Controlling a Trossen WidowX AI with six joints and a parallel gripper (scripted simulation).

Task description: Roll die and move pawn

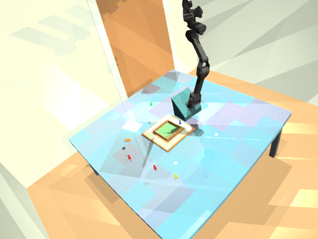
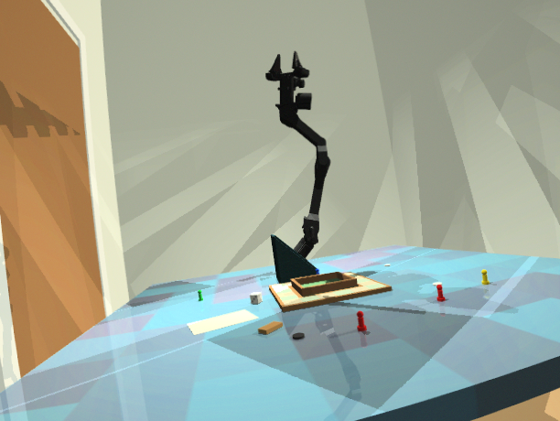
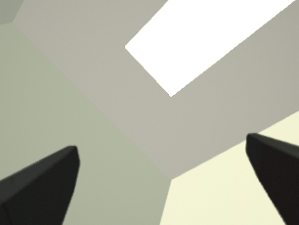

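My gripper tip is now 27 cm short of the white die, 27 cm to the left of it and 87 cm above it. Also, from my gripper tip: green pawn: 12 cm ahead, 44 cm to the right, 87 cm below; blue pawn: 16 cm ahead, 5 cm to the right, 86 cm below; green dice tray: 28 cm ahead, 7 cm to the right, 88 cm below.
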